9 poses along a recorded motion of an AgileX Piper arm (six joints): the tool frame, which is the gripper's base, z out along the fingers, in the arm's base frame.
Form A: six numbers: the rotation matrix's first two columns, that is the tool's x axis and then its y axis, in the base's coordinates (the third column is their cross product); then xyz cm.
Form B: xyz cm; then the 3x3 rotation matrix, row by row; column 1 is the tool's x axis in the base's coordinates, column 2 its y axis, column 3 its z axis. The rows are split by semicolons. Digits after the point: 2 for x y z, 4 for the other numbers.
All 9 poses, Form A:
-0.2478, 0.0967, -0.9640, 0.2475, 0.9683, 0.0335, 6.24, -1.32, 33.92
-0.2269, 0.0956, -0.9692, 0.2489, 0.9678, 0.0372, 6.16, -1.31, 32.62
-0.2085, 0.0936, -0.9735, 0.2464, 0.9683, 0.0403, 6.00, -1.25, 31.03
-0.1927, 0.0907, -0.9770, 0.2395, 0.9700, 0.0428, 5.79, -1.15, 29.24
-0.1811, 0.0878, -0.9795, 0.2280, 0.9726, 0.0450, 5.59, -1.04, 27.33
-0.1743, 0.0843, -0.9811, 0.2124, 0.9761, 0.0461, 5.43, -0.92, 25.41
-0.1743, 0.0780, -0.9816, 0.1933, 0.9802, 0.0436, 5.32, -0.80, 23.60
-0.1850, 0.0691, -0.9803, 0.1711, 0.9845, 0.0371, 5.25, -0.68, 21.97
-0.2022, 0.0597, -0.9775, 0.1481, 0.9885, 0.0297, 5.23, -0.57, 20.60
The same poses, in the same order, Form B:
6.24, -1.32, 33.92; -0.2478, 0.2475, 0.9367; 0.0967, 0.9683, -0.2303; -0.9640, 0.0335, -0.2639
6.16, -1.31, 32.62; -0.2269, 0.2489, 0.9415; 0.0956, 0.9678, -0.2328; -0.9692, 0.0372, -0.2434
6.00, -1.25, 31.03; -0.2085, 0.2464, 0.9464; 0.0936, 0.9683, -0.2315; -0.9735, 0.0403, -0.2250
5.79, -1.15, 29.24; -0.1927, 0.2395, 0.9516; 0.0907, 0.9700, -0.2257; -0.9770, 0.0428, -0.2086
5.59, -1.04, 27.33; -0.1811, 0.2280, 0.9566; 0.0878, 0.9726, -0.2152; -0.9795, 0.0450, -0.1962
5.43, -0.92, 25.41; -0.1743, 0.2124, 0.9615; 0.0843, 0.9761, -0.2004; -0.9811, 0.0461, -0.1880
5.32, -0.80, 23.60; -0.1743, 0.1933, 0.9656; 0.0780, 0.9802, -0.1821; -0.9816, 0.0436, -0.1859
5.25, -0.68, 21.97; -0.1850, 0.1711, 0.9677; 0.0691, 0.9845, -0.1609; -0.9803, 0.0371, -0.1940
5.23, -0.57, 20.60; -0.2022, 0.1481, 0.9680; 0.0597, 0.9885, -0.1388; -0.9775, 0.0297, -0.2087

